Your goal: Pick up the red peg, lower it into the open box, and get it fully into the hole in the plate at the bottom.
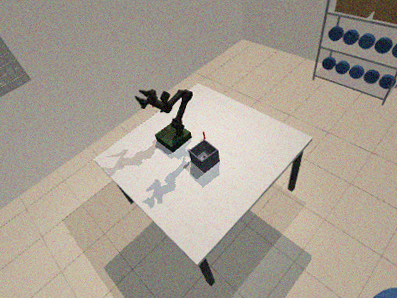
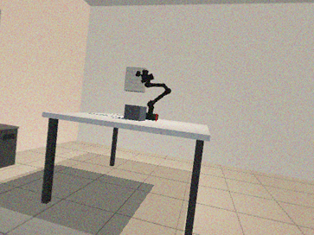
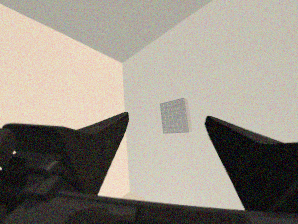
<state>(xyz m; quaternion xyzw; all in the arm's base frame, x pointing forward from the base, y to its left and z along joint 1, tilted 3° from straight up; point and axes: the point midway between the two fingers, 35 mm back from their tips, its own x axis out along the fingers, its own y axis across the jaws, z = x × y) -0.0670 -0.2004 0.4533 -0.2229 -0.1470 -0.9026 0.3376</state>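
The red peg lies 51 cm below my gripper tip, 34 cm to the left of it and 23 cm ahead of it. The rest, counted from my gripper tip: pale plate 50 cm below, 43 cm ahead, 19 cm to the left.
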